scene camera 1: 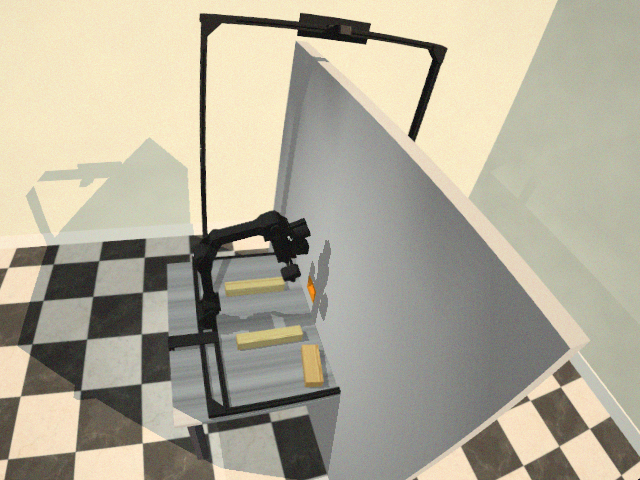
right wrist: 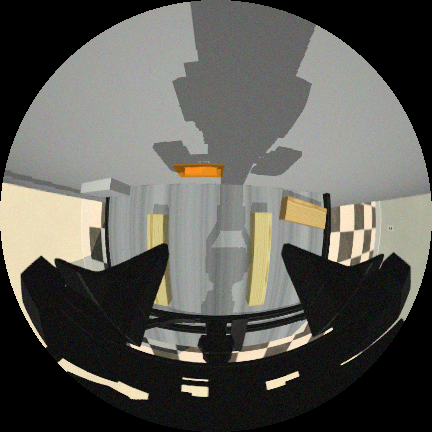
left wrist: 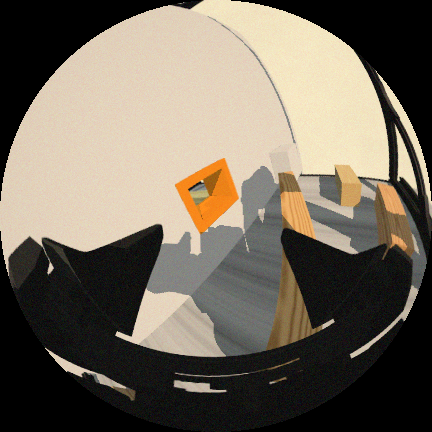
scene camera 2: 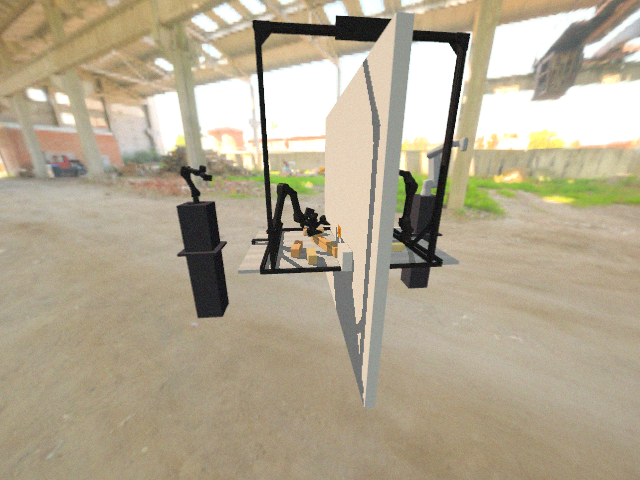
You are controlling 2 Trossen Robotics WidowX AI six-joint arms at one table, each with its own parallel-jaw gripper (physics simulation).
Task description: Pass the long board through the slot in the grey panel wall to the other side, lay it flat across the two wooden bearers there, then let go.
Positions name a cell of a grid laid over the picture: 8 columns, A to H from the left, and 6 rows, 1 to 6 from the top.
Labels:
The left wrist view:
left gripper: E4
orange-framed slot: E3
grey panel wall: C2

